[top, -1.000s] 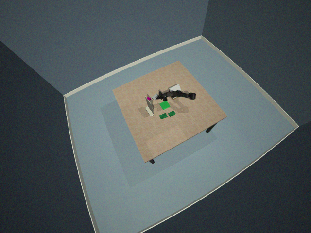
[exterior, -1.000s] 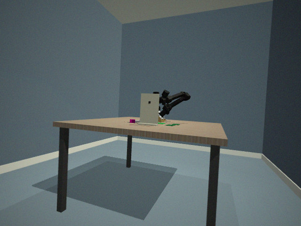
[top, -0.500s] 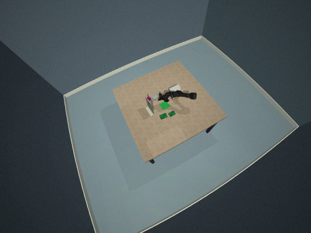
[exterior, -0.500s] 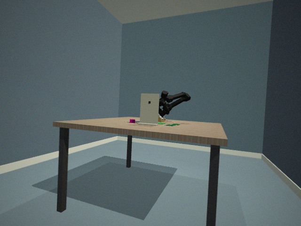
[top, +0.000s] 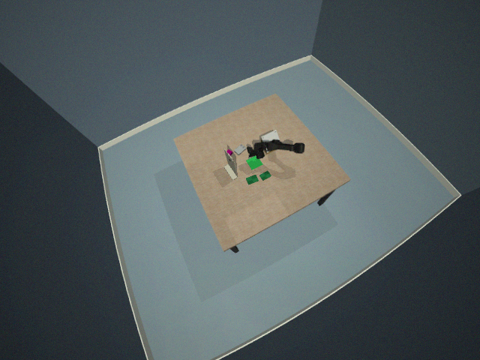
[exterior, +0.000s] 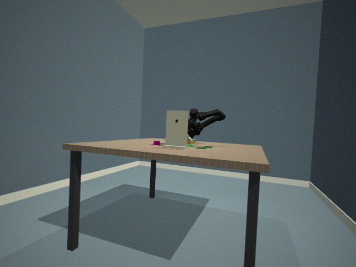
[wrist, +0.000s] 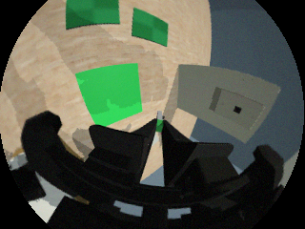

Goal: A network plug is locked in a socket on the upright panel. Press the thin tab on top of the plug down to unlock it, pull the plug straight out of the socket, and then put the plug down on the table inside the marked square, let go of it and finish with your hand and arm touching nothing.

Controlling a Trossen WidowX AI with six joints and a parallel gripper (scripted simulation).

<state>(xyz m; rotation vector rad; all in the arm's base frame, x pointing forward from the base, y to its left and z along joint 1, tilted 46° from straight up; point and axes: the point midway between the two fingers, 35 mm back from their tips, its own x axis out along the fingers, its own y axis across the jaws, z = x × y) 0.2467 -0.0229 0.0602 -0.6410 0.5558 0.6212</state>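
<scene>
Right now the green marked square is 30 mm behind my gripper tip, 20 mm to the left of it and 100 mm below it. The rest, counted from my gripper tip: network plug right at my gripper tip; beige panel 190 mm ahead, 10 mm to the right, 30 mm above; grey plate 10 mm ahead, 170 mm to the right, 90 mm below.
</scene>
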